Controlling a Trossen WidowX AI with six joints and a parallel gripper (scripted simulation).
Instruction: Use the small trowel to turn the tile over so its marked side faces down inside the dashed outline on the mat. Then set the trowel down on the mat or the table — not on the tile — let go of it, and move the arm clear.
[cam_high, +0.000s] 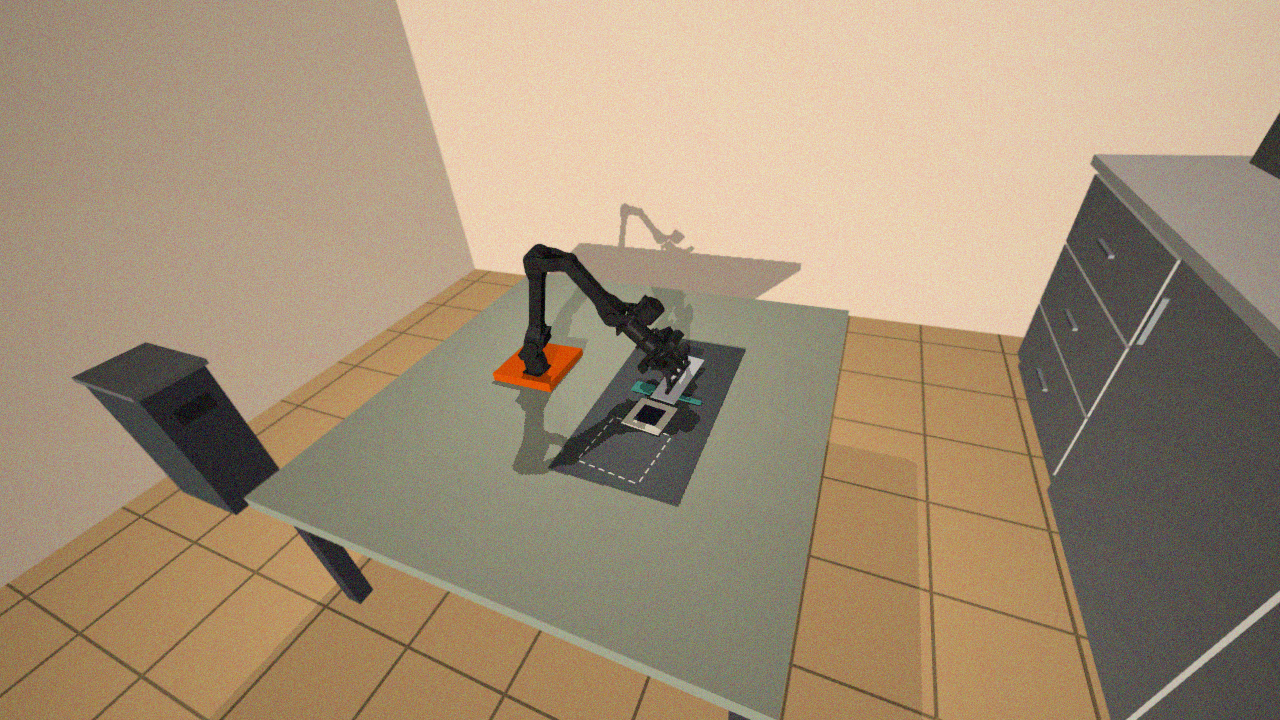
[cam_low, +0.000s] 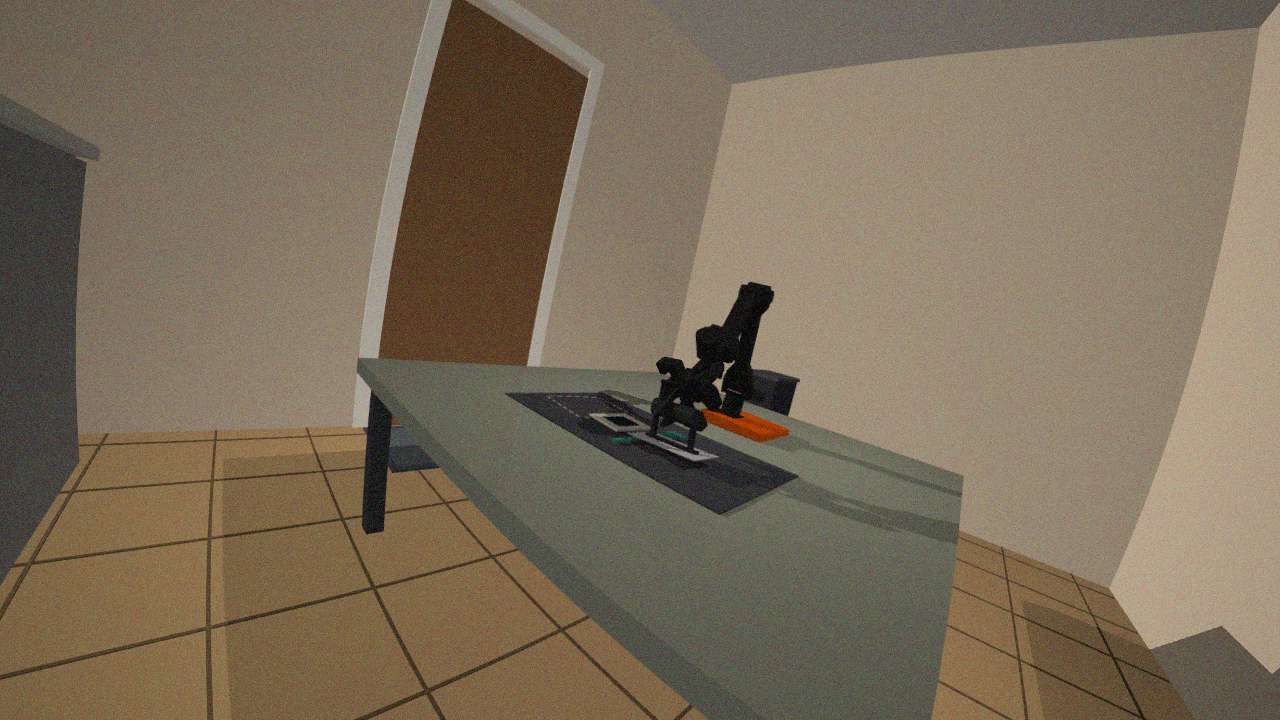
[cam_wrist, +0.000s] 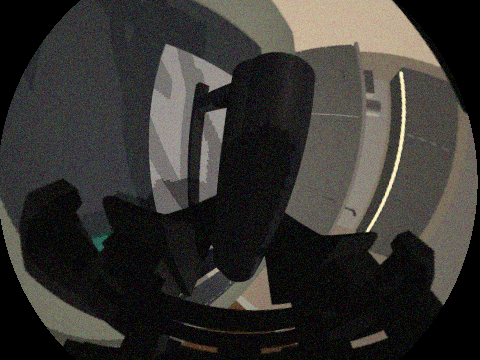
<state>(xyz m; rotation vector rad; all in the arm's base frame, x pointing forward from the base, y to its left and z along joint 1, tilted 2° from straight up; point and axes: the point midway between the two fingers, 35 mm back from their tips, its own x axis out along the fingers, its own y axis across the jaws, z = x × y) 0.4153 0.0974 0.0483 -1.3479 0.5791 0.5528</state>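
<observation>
Now: gripper tip 50 mm past the teal trowel, 40 mm to the left of it and 60 mm above it. The rest, counted from my gripper tip: dark mat 40 mm behind, 70 mm to the right, 80 mm below; then tile 40 mm behind, 140 mm to the right, 50 mm below.
</observation>
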